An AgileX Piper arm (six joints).
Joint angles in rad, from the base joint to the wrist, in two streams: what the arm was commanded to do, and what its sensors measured. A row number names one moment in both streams.
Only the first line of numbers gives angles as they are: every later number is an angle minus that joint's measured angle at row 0.
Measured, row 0:
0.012, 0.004, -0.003, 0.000, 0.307, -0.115
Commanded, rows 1 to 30:
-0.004, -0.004, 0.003, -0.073, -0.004, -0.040
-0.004, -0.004, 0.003, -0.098, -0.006, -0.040
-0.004, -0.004, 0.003, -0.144, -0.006, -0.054
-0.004, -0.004, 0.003, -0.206, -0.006, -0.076
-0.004, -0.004, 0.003, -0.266, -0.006, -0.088
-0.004, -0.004, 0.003, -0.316, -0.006, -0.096
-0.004, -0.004, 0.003, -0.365, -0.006, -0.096
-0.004, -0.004, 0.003, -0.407, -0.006, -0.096
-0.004, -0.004, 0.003, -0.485, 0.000, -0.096
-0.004, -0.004, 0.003, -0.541, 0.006, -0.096
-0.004, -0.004, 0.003, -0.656, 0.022, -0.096
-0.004, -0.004, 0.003, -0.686, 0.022, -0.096
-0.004, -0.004, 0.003, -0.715, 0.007, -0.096
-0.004, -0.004, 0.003, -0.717, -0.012, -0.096
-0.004, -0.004, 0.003, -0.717, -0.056, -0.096
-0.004, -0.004, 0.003, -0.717, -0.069, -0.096
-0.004, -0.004, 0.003, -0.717, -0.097, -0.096
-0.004, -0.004, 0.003, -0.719, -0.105, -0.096
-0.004, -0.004, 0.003, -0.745, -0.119, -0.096
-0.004, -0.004, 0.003, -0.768, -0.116, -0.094
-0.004, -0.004, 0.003, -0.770, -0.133, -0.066
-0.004, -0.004, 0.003, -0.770, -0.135, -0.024
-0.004, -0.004, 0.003, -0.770, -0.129, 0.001
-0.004, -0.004, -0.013, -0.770, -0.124, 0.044
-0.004, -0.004, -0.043, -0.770, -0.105, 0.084
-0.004, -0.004, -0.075, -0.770, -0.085, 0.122
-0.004, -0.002, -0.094, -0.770, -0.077, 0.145
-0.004, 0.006, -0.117, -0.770, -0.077, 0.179
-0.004, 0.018, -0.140, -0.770, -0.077, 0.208
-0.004, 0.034, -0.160, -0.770, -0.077, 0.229
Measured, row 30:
0.000, 0.000, -0.086, -0.763, -0.083, 0.124
